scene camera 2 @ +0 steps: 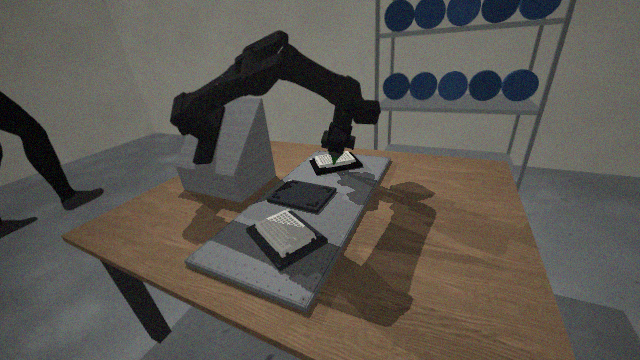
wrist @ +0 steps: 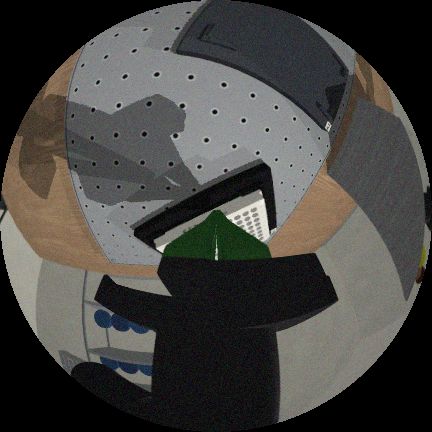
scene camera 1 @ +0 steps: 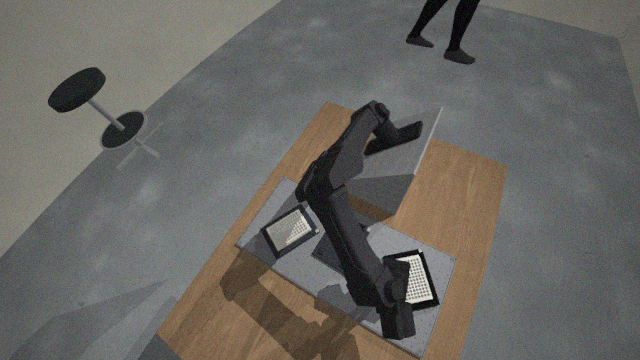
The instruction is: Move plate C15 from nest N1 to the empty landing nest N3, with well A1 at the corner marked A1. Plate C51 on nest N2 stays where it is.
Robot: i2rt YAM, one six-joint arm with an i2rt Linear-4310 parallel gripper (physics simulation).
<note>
In view: my gripper (wrist: 216, 215), a grey perforated baseplate (scene camera 2: 232, 251) and a black nest (scene camera 2: 310, 197).
The grey perforated baseplate is seen too in the wrist view (wrist: 146, 128) and in scene camera 1 (scene camera 1: 300, 265). The black nest is seen too in the wrist view (wrist: 313, 78).
</note>
